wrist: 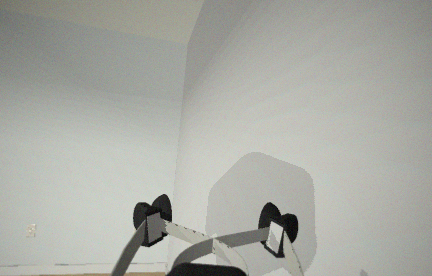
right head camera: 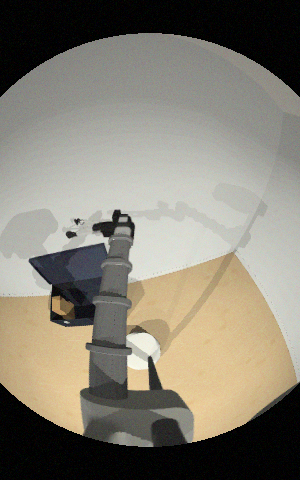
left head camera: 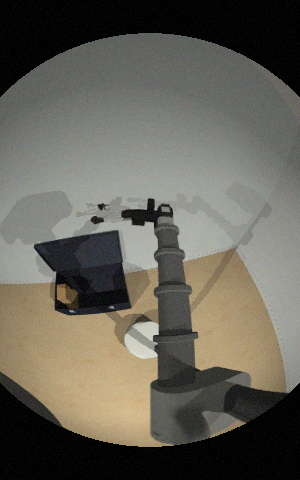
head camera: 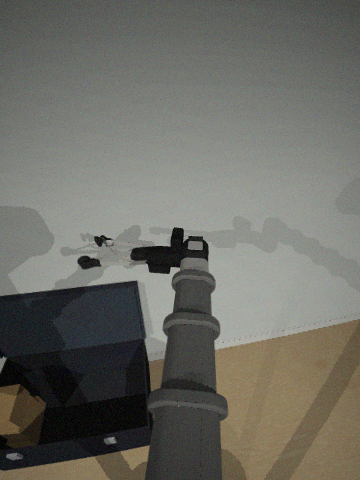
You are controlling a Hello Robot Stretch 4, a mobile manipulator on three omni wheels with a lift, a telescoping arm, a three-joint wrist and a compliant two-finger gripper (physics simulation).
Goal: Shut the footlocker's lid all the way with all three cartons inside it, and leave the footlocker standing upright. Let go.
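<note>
The dark blue footlocker stands upright on the floor near the wall, at the lower left of the head views. Its lid is open, leaning back toward the wall. Tan cartons lie at the left inside; they overlap, so I cannot tell how many there are. My gripper is open and empty, fingers pointing left, above and beyond the lid's upper edge in the head view. The footlocker does not show in the wrist view.
The pale wall rises behind the footlocker. A white round object is on the wooden floor near the arm's base. My extended arm passes just right of the footlocker in the head view. A wall outlet shows at left.
</note>
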